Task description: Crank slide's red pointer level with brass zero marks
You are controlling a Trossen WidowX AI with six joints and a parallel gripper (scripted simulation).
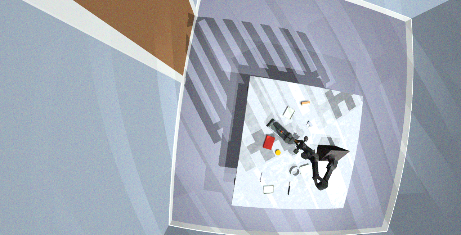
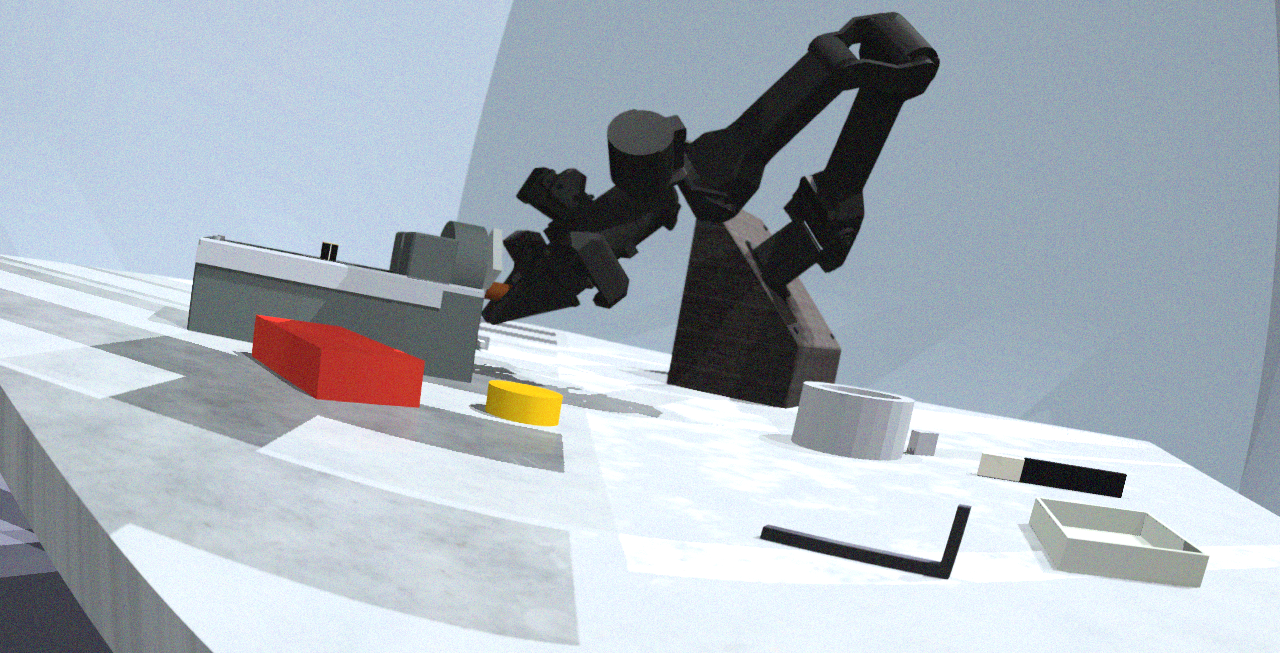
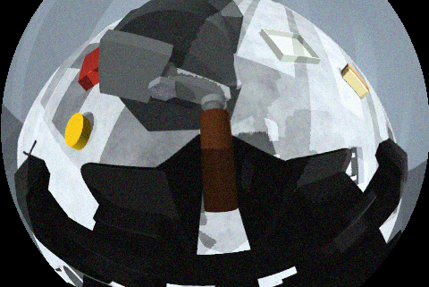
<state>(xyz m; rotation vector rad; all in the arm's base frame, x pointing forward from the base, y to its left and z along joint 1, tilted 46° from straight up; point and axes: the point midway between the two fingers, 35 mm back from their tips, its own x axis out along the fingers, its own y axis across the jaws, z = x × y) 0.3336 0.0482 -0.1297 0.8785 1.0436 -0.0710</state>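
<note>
The brown handle lies 3 cm above my gripper tip, 2 cm behind it and 1 cm to the left of it. Round my gripper tip: yellow disc 16 cm to the left, 11 cm ahead, 4 cm below; red pointer 16 cm ahead, 5 cm to the right, 3 cm above; black L-shaped bar 45 cm to the left, 20 cm ahead, 4 cm below.
</note>
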